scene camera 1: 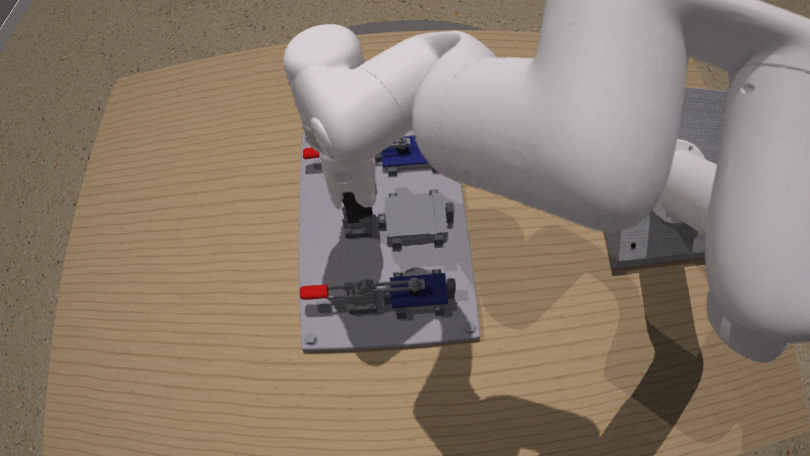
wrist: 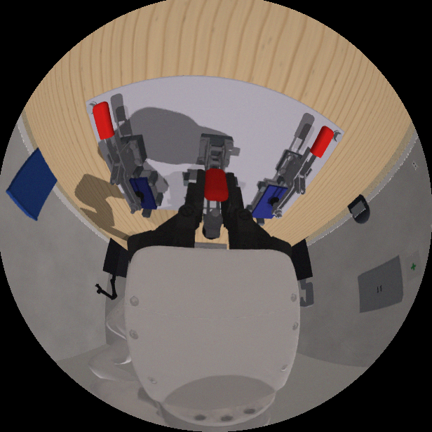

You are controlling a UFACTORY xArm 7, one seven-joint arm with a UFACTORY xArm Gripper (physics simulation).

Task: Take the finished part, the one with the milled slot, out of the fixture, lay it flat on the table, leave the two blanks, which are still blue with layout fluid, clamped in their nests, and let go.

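Places are measured from the arm's base along level axes (x ahead, y left, z up), in millimetres.
Where they show: gripper, fingertip midpoint: (scene camera 1: 360, 206); arm's base, link origin: (scene camera 1: 677, 180).
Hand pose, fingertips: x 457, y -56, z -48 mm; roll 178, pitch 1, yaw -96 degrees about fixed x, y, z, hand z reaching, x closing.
Observation:
Each offset is from my fingertips to the top centre of the thing. "*": to the spot under its first point. Level surfaces: height alone.
The finished part {34 mm down, 71 mm back, 5 mm left} (scene camera 1: 412, 215), a bare grey block, sits in the middle nest with no clamp arm over it; its slot is hard to make out. My gripper (scene camera 1: 358, 214) (wrist: 213, 181) is shut on the red handle (wrist: 216, 186) of the middle toggle clamp, over the clamp's base {* 40 mm down, 8 mm ahead, 14 mm left} (scene camera 1: 358, 231) (wrist: 216, 145) and beside the part. That clamp stands swung open. The near blue blank {29 mm down, 57 mm back, 115 mm left} (scene camera 1: 433, 293) (wrist: 148, 192) and the far blue blank {39 mm down, 84 mm back, 104 mm right} (scene camera 1: 416, 156) (wrist: 266, 202) sit in their nests under closed clamps. In the wrist view the fingers hide the middle nest.
The fixture plate {* 55 mm down, 69 mm ahead, 25 mm left} (scene camera 1: 317, 249) (wrist: 245, 105) lies on the wooden table {69 mm down} (scene camera 1: 187, 237) (wrist: 240, 45). The outer clamps' red handles {8 mm down, 72 mm ahead, 104 mm left} (scene camera 1: 314, 291) (wrist: 103, 120) {18 mm down, 55 mm ahead, 115 mm right} (scene camera 1: 310, 152) (wrist: 322, 141) stick out on either side of my gripper. The arm overhangs the far blank in the scene view.

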